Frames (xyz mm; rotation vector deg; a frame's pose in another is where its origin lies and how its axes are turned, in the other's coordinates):
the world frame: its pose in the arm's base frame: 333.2 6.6 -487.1 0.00 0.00 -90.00
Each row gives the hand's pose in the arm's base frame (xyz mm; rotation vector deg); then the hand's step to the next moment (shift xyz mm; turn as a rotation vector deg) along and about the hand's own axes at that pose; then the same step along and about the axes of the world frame.
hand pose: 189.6 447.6 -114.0 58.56 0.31 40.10
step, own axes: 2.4 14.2 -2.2 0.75 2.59 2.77
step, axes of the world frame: -7.6 -6.4 10.7 0.91 0.09 3.76
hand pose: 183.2 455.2 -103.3 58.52 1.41 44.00
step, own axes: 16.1 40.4 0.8 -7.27 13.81 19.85
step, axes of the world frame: -20.5 -10.6 36.9 15.30 -6.05 19.16
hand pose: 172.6 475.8 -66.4 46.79 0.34 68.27
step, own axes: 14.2 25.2 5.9 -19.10 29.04 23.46
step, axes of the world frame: -11.5 -12.4 24.2 25.10 -21.79 25.57
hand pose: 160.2 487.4 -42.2 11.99 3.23 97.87
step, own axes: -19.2 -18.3 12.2 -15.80 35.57 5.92
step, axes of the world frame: 17.2 22.5 7.1 21.37 -31.60 9.73
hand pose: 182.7 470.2 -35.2 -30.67 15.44 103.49
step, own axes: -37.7 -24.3 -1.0 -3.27 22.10 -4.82
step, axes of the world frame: 25.0 31.6 19.7 11.52 -19.21 -4.53
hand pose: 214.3 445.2 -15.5 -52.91 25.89 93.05
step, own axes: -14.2 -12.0 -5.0 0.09 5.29 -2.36
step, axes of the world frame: 9.5 13.4 10.0 3.06 -4.24 -2.50
